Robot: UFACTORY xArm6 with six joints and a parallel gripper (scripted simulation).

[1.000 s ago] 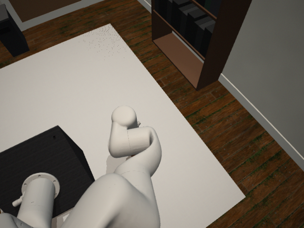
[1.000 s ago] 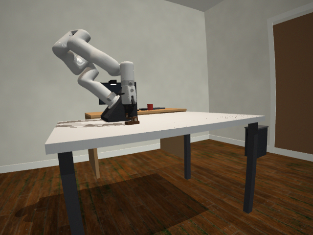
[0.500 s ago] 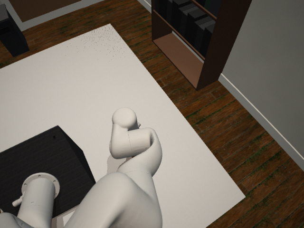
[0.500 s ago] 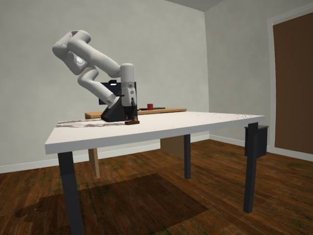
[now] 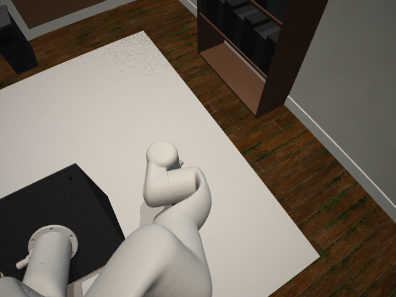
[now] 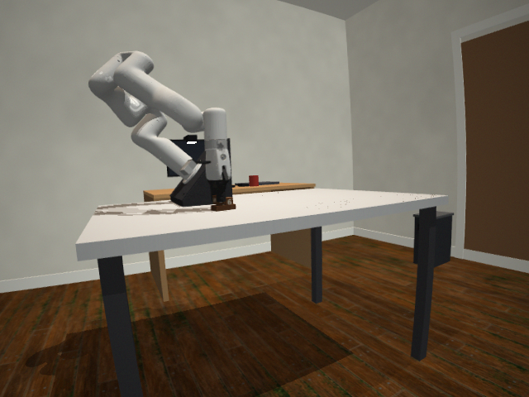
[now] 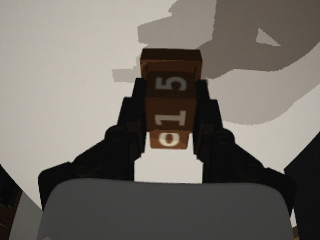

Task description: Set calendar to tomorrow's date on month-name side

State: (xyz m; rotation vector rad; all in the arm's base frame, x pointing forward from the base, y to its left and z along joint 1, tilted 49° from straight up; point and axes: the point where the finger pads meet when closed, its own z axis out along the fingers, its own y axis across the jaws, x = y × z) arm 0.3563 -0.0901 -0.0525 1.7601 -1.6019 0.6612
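The brown tray lies 20 mm to the left of my hand and 40 mm below it.
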